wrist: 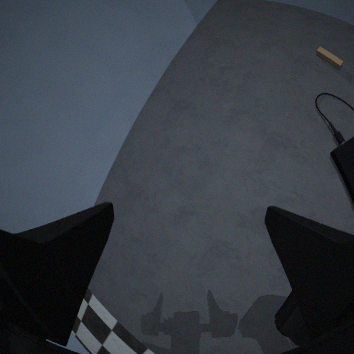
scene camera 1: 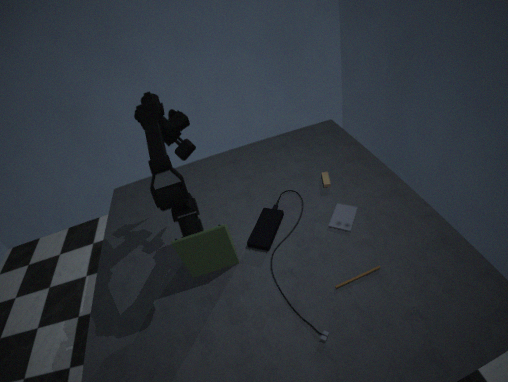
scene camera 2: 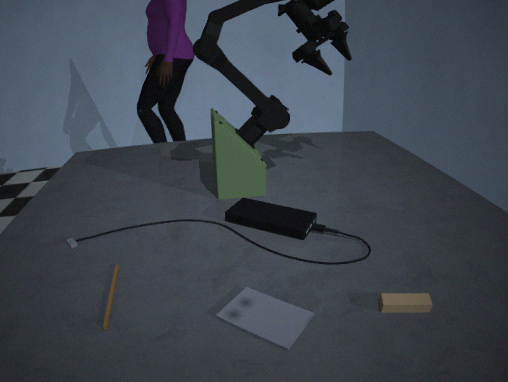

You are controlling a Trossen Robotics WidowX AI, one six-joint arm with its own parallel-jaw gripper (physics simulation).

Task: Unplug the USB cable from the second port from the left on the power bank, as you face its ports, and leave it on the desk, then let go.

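Places are measured from the arm's base along level axes (x back, y right, z up), in centimetres.
Pixels of known places: gripper, fingertip midpoint: (wrist: 192, 213) (scene camera 2: 341, 67); arm's base, origin of the base link: (scene camera 1: 193, 234) (scene camera 2: 244, 138).
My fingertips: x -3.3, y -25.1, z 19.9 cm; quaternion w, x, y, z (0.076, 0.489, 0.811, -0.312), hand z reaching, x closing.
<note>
For each thing: its middle in the pictures, then the offset to it from my fingertips. "pt": a spot on its surface instead. Level surfaces: height alone.
- black power bank, body centre: (scene camera 2: 270, 217) (scene camera 1: 266, 228) dx -21.2, dy +21.0, dz -30.4 cm
- desk, its level: dz -31.5 cm
- black USB cable's plug, surface spot: (scene camera 2: 319, 228) (wrist: 340, 133) (scene camera 1: 277, 206) pt dx -27.6, dy +11.9, dz -30.1 cm
- pale loose end, surface spot: (scene camera 2: 72, 243) (scene camera 1: 327, 332) pt dx -29.2, dy +63.3, dz -30.5 cm
- wooden block, body centre: (scene camera 2: 405, 302) (wrist: 329, 56) (scene camera 1: 325, 179) dx -51.3, dy +3.3, dz -30.6 cm
- pale flat slab, body centre: (scene camera 2: 265, 316) (scene camera 1: 343, 216) dx -49.7, dy +25.2, dz -31.2 cm
- orange stick, body centre: (scene camera 2: 111, 294) (scene camera 1: 358, 277) dx -44.1, dy +50.0, dz -31.1 cm
The black power bank (scene camera 1: 266, 229) (scene camera 2: 270, 218) lies flat on the desk (scene camera 1: 425, 260) (scene camera 2: 165, 350); part of it shows at the right edge of the wrist view (wrist: 347, 162). The black USB cable's plug (scene camera 1: 276, 205) (scene camera 2: 319, 228) (wrist: 339, 137) is in the bank's port end, towards the far side in scene camera 2; the exact port is too small to tell. The cable loops round beside the bank to a pale loose end (scene camera 1: 324, 336) (scene camera 2: 72, 243) on the desk. My gripper (scene camera 2: 340, 66) (wrist: 192, 213) is open and empty, high above the desk and away from the bank and plug.
A green wedge stand (scene camera 1: 207, 252) (scene camera 2: 240, 175) bears the arm beside the bank. A wooden block (scene camera 1: 326, 179) (scene camera 2: 406, 303) (wrist: 329, 58), a pale flat slab (scene camera 1: 343, 217) (scene camera 2: 265, 317) and an orange stick (scene camera 1: 358, 277) (scene camera 2: 111, 297) lie on the desk. A person (scene camera 2: 170, 35) stands behind it.
</note>
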